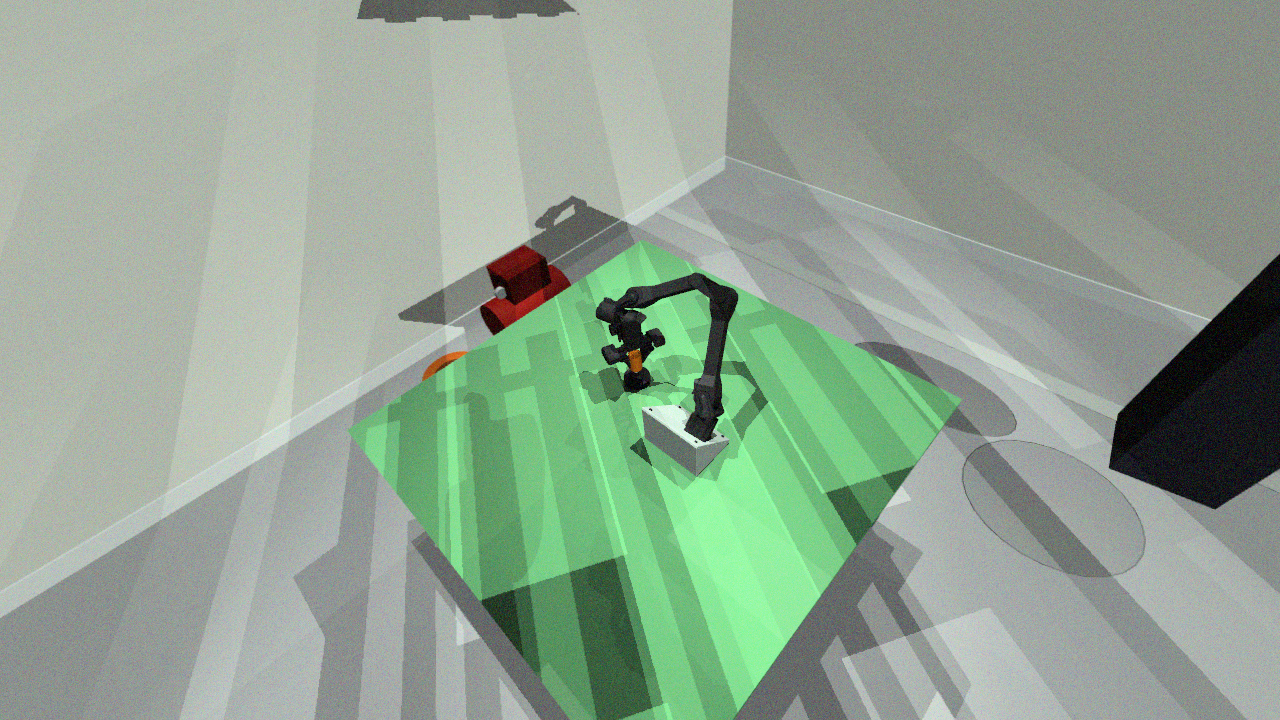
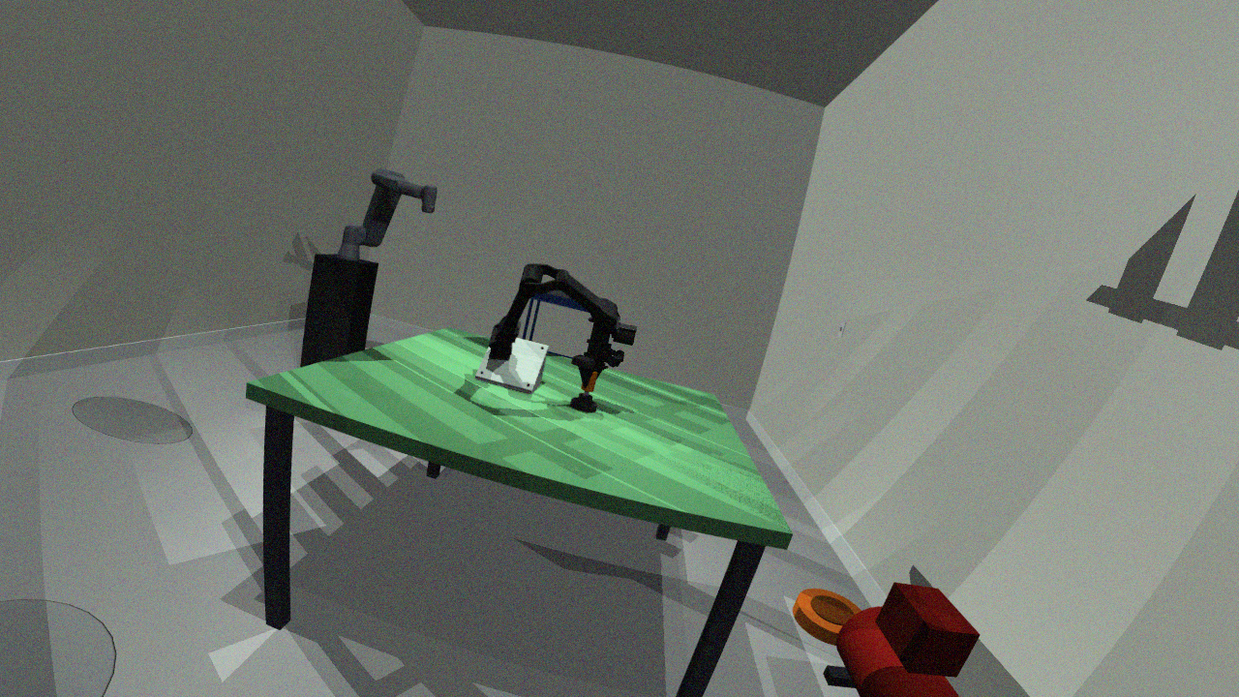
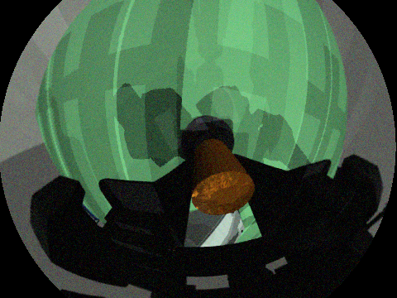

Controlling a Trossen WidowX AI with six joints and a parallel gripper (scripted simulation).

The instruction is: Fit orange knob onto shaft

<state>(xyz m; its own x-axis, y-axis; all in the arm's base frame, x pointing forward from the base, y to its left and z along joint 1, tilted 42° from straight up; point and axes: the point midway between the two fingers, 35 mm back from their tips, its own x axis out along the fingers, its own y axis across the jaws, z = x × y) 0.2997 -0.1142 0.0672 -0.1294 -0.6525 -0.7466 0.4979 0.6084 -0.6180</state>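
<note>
The orange knob lies 3 cm above my gripper tip. From my gripper tip the other things lie so: dark round pedestal (4 cm below).
</note>
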